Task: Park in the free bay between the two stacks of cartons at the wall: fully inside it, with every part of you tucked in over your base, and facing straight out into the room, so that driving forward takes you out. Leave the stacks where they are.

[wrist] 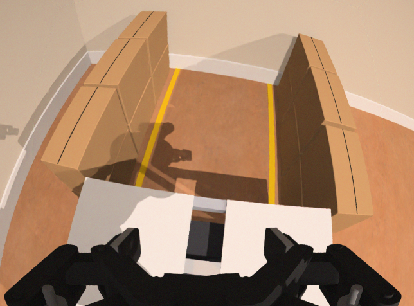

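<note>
The free bay (pixel 220 120) is a strip of brown floor between two yellow lines (pixel 160 122) (pixel 271 145), running to the wall. The left carton stack (pixel 105 112) stands outside the left line, and the right carton stack (pixel 327 110) outside the right line. The white top of my base (pixel 277 235) fills the lower middle and hides the near ends of both lines. Its far corners overlap the near ends of the stacks in this view; whether they touch cannot be told. My gripper (pixel 201 242) is open above the base, with no object between its fingers.
The back wall (pixel 240 30) with its white baseboard (pixel 220 66) closes the bay's far end. A side wall (pixel 30 55) stands left of the left stack. Brown floor (pixel 387 165) shows right of the right stack. Shadows of the arm and base fall into the bay.
</note>
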